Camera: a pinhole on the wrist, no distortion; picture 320 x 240 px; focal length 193.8 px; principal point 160.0 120.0 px. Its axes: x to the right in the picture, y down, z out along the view. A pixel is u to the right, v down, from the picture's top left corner.
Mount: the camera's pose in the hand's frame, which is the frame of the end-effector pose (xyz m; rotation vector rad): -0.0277 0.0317 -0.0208 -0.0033 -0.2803 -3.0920
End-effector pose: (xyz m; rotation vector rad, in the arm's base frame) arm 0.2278 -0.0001 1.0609 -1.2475 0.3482 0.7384
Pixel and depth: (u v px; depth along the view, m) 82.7 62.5 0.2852
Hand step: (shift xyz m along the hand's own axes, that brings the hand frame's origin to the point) 0.0825 0.1703 0.2439
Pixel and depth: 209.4 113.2 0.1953
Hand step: -0.0779 0.0717 0.1704
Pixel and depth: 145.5 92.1 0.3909
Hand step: -0.0010 0.1584 0.3535
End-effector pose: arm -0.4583 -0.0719 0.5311 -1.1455 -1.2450 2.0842
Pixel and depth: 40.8 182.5 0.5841
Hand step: 0.3376 -0.0353 0.5857
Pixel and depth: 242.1 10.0 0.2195
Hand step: -0.1255 0.1902 0.1732
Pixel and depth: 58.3 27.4 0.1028
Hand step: 0.0243 0.1004 0.0712
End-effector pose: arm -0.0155 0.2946 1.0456 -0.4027 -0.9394 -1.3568
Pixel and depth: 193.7 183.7 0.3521
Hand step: -0.0850 -0.0210 0.3467
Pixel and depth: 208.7 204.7 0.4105
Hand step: -0.1247 -0.0746 0.4158
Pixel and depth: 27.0 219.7 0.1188
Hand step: 0.0559 -0.0040 0.1066
